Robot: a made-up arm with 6 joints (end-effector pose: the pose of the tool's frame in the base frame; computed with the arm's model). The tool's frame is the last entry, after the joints.
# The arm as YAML. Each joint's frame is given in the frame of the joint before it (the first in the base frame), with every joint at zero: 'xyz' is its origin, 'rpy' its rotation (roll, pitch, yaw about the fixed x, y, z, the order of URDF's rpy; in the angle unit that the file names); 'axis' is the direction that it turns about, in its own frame. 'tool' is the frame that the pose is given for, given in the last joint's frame.
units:
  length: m
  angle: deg
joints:
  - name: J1
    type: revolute
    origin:
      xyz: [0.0, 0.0, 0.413]
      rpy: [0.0, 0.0, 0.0]
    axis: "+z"
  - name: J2
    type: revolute
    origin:
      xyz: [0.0, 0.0, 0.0]
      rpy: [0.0, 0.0, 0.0]
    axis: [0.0, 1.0, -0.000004]
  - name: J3
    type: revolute
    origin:
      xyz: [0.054, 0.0, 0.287]
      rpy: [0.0, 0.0, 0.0]
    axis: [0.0, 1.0, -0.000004]
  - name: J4
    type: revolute
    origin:
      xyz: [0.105, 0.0, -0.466]
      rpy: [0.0, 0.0, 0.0]
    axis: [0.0, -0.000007, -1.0]
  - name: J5
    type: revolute
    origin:
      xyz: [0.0, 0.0, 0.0]
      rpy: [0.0, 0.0, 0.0]
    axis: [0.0, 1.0, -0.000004]
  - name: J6
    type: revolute
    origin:
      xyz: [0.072, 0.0, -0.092]
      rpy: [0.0, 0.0, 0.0]
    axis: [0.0, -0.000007, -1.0]
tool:
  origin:
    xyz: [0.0, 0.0, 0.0]
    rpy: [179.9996, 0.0, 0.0]
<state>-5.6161 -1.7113 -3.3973 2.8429 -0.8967 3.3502</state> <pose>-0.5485 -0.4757 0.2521 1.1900 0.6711 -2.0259</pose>
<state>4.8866 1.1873 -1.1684 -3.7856 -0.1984 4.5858</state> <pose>0.0013 -0.3147 -0.0722 1.3957 -2.7275 -0.3148</pose>
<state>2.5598 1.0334 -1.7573 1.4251 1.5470 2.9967</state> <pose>-0.6346 0.3105 0.1697 1.3959 -0.9485 0.1634</pose>
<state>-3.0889 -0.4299 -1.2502 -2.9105 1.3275 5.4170</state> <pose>-0.4653 -0.0080 0.9313 -0.2816 0.1850 2.3519</pose>
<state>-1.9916 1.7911 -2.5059 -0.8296 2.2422 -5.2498</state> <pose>-0.3208 -0.5060 -0.0366 0.2282 -1.9858 -2.2543</pose>
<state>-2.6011 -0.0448 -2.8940 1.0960 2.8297 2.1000</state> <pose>-0.0091 -0.1058 1.1067 0.7055 2.8111 -0.2282</pose>
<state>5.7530 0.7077 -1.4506 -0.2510 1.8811 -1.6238</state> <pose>0.4774 -0.3114 0.2222 -1.7529 -1.1613 0.9050</pose>
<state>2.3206 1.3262 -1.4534 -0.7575 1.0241 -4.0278</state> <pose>-0.2785 0.3406 -0.1311 2.3472 0.9577 1.1825</pose>
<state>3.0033 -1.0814 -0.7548 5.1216 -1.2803 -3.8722</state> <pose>-0.1541 -0.0793 0.8497 0.3499 -1.2341 1.6892</pose>
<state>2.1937 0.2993 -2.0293 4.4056 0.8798 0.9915</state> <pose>-0.3839 0.5753 0.8744 -0.8772 -1.2977 -2.0932</pose>
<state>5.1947 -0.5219 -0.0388 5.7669 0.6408 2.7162</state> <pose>0.1425 -0.2692 0.2522 -0.3357 -2.8578 0.2279</pose>
